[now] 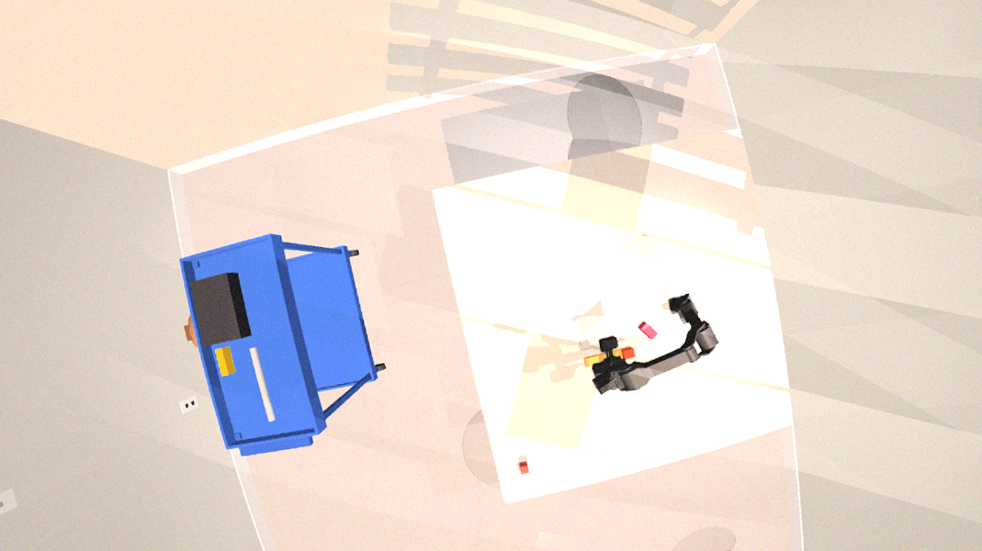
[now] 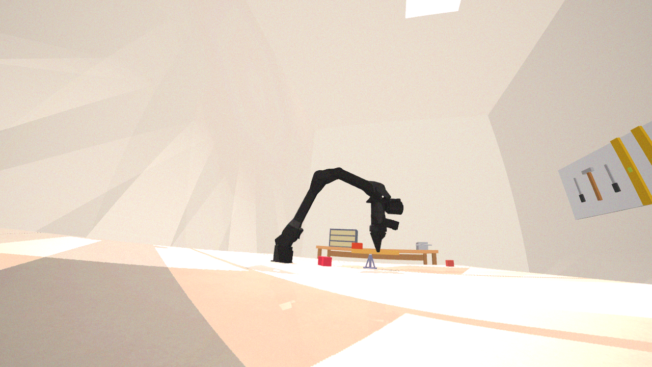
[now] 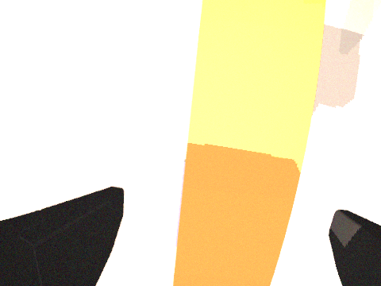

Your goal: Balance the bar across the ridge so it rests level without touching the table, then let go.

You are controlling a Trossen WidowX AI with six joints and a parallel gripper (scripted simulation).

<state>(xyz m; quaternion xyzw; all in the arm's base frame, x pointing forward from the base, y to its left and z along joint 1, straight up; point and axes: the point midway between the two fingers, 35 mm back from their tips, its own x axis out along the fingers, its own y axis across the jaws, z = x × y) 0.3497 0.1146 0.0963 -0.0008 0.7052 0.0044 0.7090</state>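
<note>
The small ridge lies 3 cm behind my gripper tip and 3 cm below it.
</note>
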